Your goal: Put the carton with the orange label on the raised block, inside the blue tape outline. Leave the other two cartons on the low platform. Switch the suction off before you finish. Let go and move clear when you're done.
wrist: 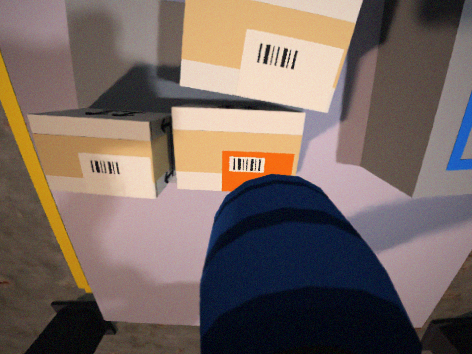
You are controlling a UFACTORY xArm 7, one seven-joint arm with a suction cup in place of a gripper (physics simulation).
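Places are measured from the arm's base along level axes (x back, y left, z down), in millimetres.
Where they show: hand, its tool point: (274,230).
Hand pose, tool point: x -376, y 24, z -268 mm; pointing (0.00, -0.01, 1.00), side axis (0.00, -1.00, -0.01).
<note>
Things, the pixels of their top centre, and the offset from my tool point. "*": a spot on its surface instead. Level surfaces: height alone.
- carton with the orange label, centre of its top: (236,153) dx +22, dy +17, dz +164 mm
- carton with a white label, centre of its top: (94,159) dx +8, dy +171, dz +150 mm
- white-labelled carton, centre of its top: (266,40) dx -76, dy -18, dz +136 mm
- low platform, centre of its top: (187,107) dx -30, dy +81, dz +241 mm
- raised block, a spot on its surface: (435,175) * dx +73, dy -221, dz +169 mm
- blue tape outline, a spot on its surface: (460,164) * dx +62, dy -248, dz +168 mm
- pale table top, height of its surface: dz +289 mm
The carton with the orange label (200,150) lies at the middle of the wrist view, its labelled face towards the camera. My suction gripper (275,177), a dark blue cup, reaches up from the bottom. Its tip overlaps the lower edge of the orange label in the view. No carton is attached to it; the exact gap is hidden. A carton with a white label (95,160) lies close on the left. Another white-labelled carton (280,55) is tilted in the view at the top. The low platform (140,30) shows behind them. The raised block (435,175) is at the right, with part of the blue tape outline (460,164).
The raised block's brown side wall faces the cartons. A yellow strip (62,225) runs down the left edge of the pale table top (150,250). Dark parts (65,325) (452,335) stand at both lower corners. Shadows fall across the platform and the table.
</note>
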